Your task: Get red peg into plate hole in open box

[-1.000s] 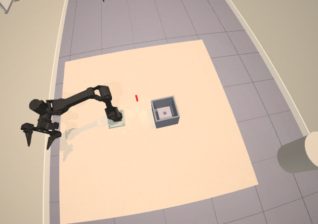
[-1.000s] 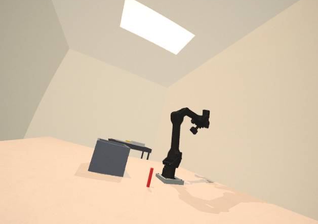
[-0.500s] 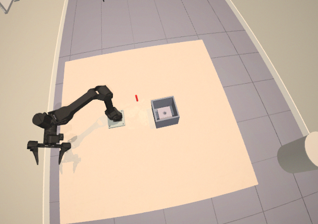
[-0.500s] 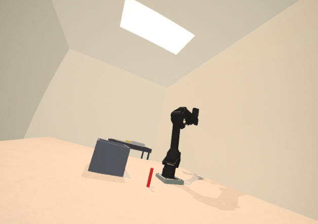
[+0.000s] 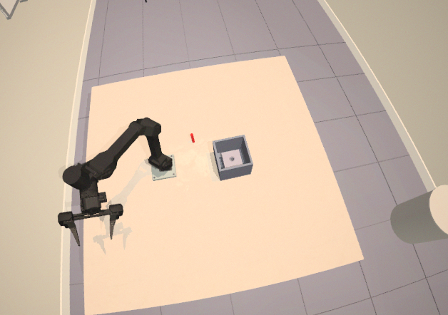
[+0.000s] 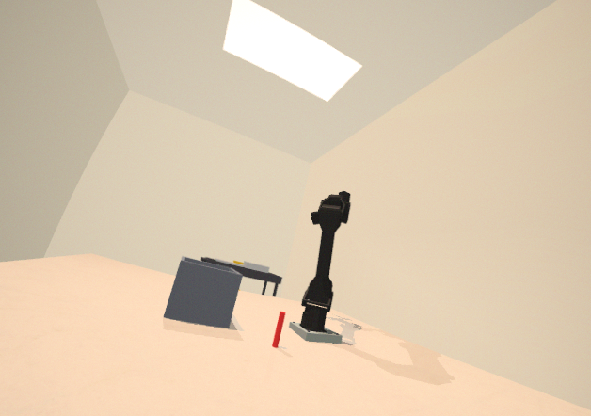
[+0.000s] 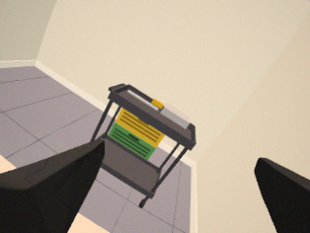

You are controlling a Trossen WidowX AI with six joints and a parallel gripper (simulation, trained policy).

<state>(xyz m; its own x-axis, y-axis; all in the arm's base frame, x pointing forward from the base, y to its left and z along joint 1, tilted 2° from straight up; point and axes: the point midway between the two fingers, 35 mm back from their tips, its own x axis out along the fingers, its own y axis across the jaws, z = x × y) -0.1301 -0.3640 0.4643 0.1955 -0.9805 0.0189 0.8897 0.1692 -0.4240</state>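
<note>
Right now my gripper tip is 540 mm to the right of the red peg, 430 mm above it and 270 mm short of it. Round my gripper tip: plate (460 mm ahead, 420 mm below, 390 mm to the left).
</note>
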